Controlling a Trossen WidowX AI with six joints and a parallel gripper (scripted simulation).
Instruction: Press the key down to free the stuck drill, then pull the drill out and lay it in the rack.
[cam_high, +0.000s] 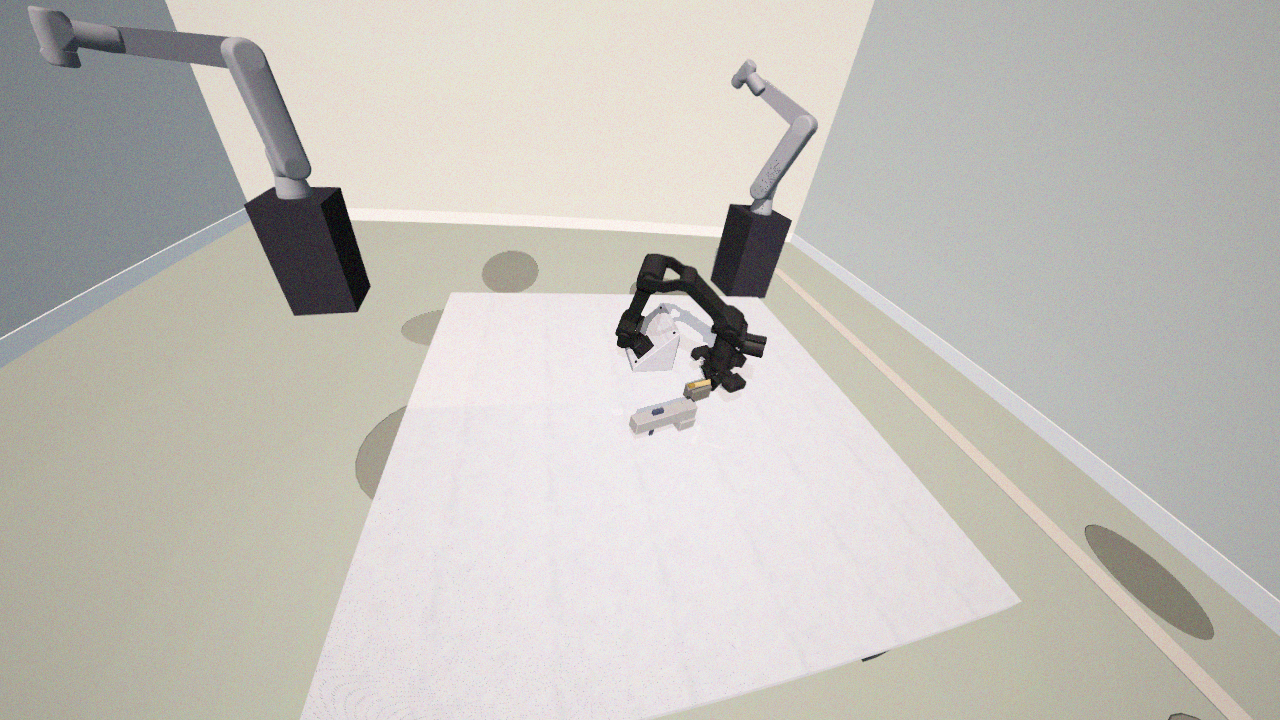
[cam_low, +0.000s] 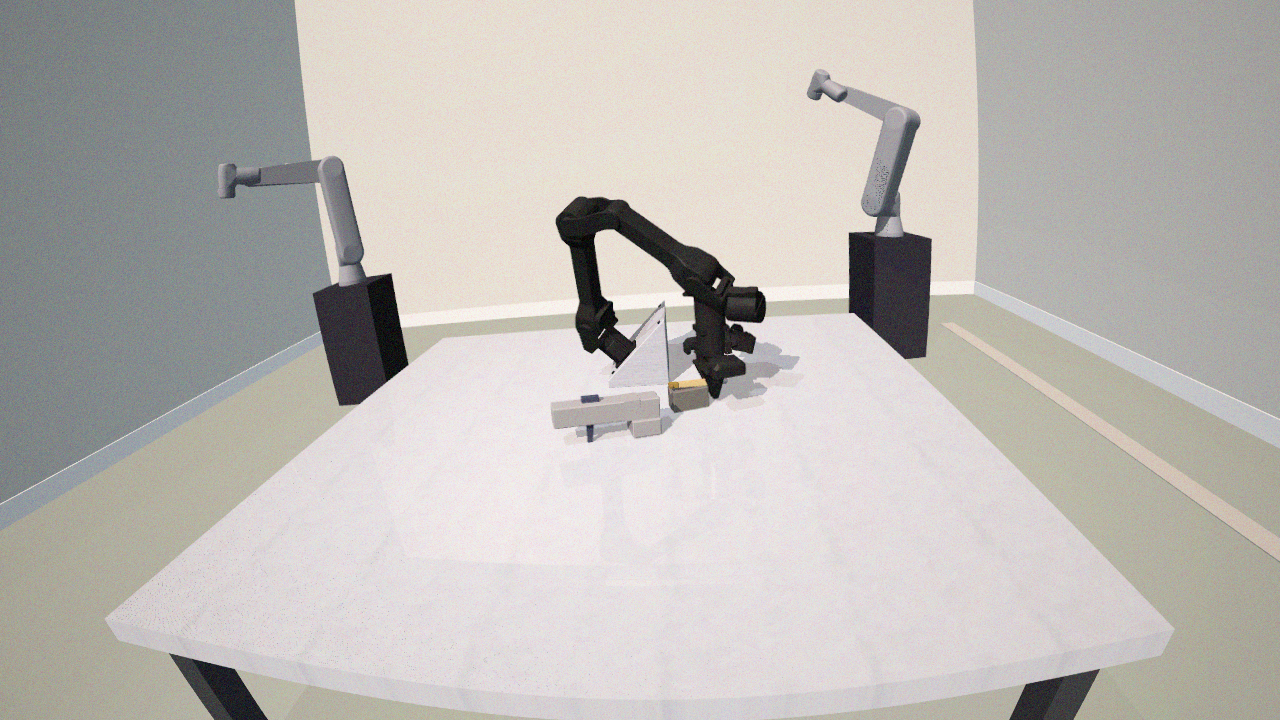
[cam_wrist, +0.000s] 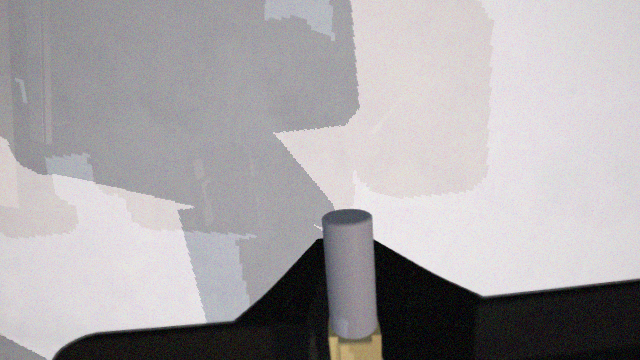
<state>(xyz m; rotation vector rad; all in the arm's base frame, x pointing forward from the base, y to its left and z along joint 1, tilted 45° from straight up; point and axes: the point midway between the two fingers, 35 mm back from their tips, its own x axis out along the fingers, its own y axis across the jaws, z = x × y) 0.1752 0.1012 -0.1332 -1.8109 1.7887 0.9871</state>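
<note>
Now: gripper tip 1 cm short of the drill, 4 cm to the left of it and 4 cm below it. Also, from my gripper tip: rack (1 cm ahead, 5 cm to the right, 1 cm above); light grey housing (12 cm ahead, 20 cm to the right, 4 cm above); dark key (12 cm ahead, 23 cm to the right, 4 cm above).
</note>
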